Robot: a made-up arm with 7 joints.
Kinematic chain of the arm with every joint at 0, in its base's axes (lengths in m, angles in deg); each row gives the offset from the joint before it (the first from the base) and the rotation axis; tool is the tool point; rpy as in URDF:
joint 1: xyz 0 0 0 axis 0.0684 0.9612 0.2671
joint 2: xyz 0 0.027 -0.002 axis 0.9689 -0.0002 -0.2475
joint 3: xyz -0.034 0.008 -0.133 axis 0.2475 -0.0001 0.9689
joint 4: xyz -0.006 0 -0.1 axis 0.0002 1 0
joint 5: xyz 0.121 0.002 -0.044 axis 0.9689 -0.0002 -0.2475
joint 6: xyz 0.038 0 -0.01 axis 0.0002 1 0
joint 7: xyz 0.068 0 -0.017 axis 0.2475 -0.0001 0.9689
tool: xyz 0 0 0 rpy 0 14.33 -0.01
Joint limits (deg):
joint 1: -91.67..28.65
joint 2: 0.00..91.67
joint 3: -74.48..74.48
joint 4: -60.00..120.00
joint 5: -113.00..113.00
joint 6: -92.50..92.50
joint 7: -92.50..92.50
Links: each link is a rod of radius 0.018 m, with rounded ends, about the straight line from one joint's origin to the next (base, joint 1, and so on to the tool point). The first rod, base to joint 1, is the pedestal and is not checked.
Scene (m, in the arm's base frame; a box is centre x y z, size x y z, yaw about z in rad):
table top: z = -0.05
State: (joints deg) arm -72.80 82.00 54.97 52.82 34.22 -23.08 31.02
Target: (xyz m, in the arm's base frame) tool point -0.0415 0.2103 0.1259
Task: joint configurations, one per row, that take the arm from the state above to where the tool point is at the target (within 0.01 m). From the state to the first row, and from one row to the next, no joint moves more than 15 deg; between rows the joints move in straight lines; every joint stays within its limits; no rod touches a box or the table.
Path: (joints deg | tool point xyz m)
1: -75.94 79.56 58.22 40.14 28.86 -28.59 31.02 | 0.1017 0.3869 0.2092
2: -79.09 77.12 61.47 27.47 23.50 -34.11 31.02 | 0.0652 0.3533 0.2196
3: -82.24 74.68 64.72 14.79 18.13 -39.62 31.02 | 0.0277 0.3181 0.2143
4: -85.38 72.24 67.98 2.12 12.77 -45.13 31.02 | -0.0053 0.2822 0.1946
5: -88.52 69.79 71.23 -10.56 7.41 -50.64 31.02 | -0.0294 0.2461 0.1636
6: -91.67 67.35 74.48 -23.24 2.05 -56.16 31.02 | -0.0415 0.2103 0.1259

